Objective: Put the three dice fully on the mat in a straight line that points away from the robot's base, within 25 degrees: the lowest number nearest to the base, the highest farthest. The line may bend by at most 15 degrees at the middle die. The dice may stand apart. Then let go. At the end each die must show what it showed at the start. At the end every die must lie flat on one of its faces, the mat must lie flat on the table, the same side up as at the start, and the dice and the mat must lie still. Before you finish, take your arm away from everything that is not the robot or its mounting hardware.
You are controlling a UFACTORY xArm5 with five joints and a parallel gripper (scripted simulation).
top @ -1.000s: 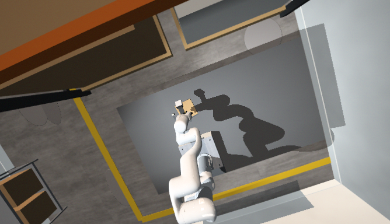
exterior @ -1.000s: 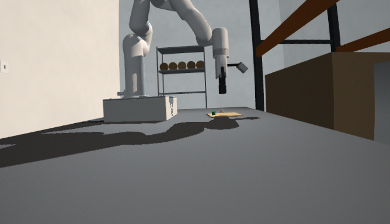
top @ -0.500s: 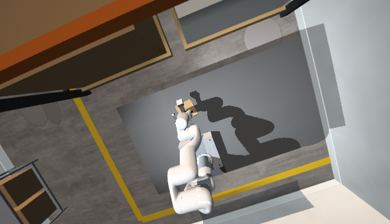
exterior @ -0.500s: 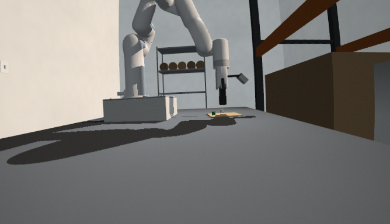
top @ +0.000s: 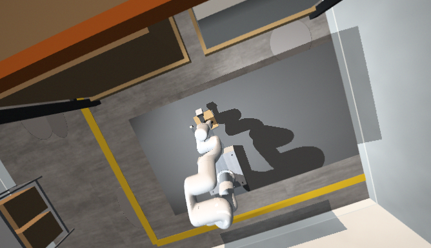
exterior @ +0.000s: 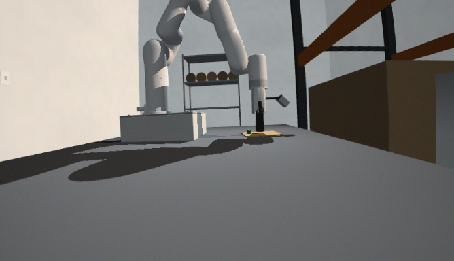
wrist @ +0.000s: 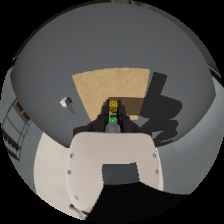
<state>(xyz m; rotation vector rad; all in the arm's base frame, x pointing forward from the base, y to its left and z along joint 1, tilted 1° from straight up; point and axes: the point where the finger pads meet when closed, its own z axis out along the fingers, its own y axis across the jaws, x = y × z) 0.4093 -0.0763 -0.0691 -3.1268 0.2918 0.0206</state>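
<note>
Right now the yellow die is 10 mm below my hand. From my hand the other things lie so: green die (40 mm behind, 20 mm below, 10 mm to the left); white die (110 mm to the left, 30 mm ahead, 20 mm below); tan mat (30 mm below).
</note>
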